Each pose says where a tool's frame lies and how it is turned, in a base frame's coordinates. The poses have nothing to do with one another.
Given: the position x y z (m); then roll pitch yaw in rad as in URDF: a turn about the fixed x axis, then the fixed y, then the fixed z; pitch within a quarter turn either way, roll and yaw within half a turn.
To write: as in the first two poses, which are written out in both.
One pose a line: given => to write
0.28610, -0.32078, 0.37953, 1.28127, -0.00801, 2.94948 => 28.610, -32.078, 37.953, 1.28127, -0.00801, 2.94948
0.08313, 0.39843, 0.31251, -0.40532, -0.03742, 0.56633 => 8.313, 39.843, 31.251, -0.40532, -0.03742, 0.56633
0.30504, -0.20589, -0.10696, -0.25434, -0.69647, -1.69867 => 30.504, -20.589, -10.696, -0.25434, -0.69647, -1.69867
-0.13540, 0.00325, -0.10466, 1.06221, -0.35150, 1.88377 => -13.540, 0.325, -10.466, 1.06221, -0.35150, 1.88377
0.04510, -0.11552, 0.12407, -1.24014, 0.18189, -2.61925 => 4.510, -11.552, 12.407, -1.24014, 0.18189, -2.61925
